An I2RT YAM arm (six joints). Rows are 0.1 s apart.
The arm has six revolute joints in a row. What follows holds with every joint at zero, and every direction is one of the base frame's. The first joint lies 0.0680 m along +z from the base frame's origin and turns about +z. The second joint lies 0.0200 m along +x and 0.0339 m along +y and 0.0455 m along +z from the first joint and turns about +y. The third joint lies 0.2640 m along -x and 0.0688 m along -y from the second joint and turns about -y. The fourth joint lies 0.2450 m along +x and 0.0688 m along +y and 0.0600 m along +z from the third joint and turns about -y. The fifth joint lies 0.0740 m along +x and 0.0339 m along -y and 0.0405 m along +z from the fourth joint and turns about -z. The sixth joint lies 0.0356 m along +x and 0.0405 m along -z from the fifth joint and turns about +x. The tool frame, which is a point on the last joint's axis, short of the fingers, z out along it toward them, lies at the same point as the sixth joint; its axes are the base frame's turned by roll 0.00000, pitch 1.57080 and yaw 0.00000 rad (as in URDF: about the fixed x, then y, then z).
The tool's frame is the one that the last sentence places.
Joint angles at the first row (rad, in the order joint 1, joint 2, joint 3, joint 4, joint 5, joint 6):
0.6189, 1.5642, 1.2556, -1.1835, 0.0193, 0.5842
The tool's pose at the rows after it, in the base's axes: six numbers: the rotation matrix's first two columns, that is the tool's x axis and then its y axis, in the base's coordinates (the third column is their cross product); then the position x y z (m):
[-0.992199, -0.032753, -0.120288, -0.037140, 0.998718, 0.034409, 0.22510, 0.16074, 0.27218]
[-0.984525, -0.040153, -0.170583, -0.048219, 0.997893, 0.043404, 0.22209, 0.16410, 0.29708]
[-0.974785, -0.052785, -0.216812, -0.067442, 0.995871, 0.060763, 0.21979, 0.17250, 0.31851]
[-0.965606, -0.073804, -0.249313, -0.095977, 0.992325, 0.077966, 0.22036, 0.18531, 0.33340]
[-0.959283, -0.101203, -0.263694, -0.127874, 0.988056, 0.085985, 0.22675, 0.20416, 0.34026]
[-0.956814, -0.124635, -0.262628, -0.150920, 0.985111, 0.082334, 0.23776, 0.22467, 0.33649]
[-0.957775, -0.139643, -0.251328, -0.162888, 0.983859, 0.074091, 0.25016, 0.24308, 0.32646]
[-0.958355, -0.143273, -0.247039, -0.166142, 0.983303, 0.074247, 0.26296, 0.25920, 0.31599]
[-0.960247, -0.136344, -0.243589, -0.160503, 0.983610, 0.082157, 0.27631, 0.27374, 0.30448]
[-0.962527, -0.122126, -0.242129, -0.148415, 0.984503, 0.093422, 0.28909, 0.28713, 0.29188]
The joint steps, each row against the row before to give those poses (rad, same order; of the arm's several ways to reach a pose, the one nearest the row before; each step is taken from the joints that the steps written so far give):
0.0061, -0.0263, 0.0565, -0.0420, 0.0190, 0.0035
0.0191, -0.0152, 0.0813, -0.0496, 0.0222, 0.0069
0.0309, 0.0045, 0.0861, -0.0335, 0.0148, 0.0114
0.0344, 0.0290, 0.0848, -0.0188, 0.0069, 0.0065
0.0335, 0.0653, 0.0927, -0.0106, 0.0027, 0.0019
0.0237, 0.0831, 0.0763, 0.0038, 0.0023, -0.0004
0.0133, 0.0836, 0.0599, 0.0091, 0.0000, 0.0004
0.0065, 0.0766, 0.0552, 0.0176, -0.0019, 0.0034
0.0015, 0.0741, 0.0531, 0.0221, -0.0065, 0.0088
0.0004, 0.0698, 0.0476, 0.0267, -0.0065, 0.0145

